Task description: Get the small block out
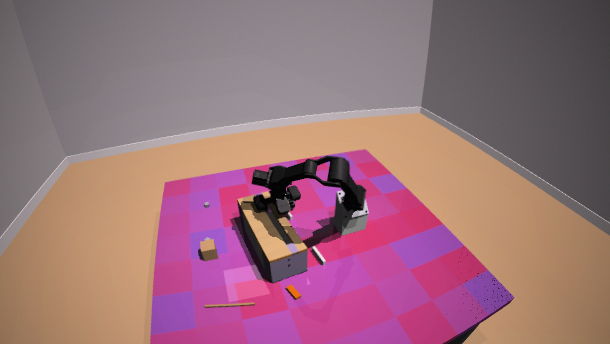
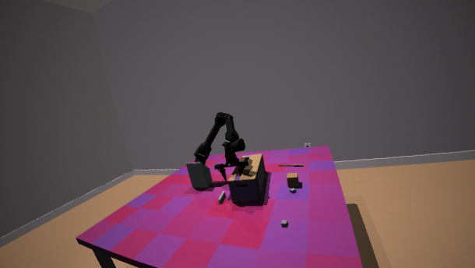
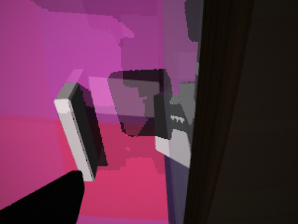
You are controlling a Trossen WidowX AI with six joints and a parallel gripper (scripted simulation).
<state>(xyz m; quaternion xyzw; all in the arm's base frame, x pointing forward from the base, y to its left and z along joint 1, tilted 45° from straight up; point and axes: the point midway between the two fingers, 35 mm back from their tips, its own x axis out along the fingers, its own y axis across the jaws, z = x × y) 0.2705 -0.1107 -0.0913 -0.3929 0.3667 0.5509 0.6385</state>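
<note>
My gripper tip is 60 mm short of the small tan block and 20 mm to the left of it. The rest, counted from my gripper tip: thin stick (340 mm to the left, 320 mm ahead, 80 mm below); then orange piece (370 mm to the left, 90 mm ahead, 80 mm below).
</note>
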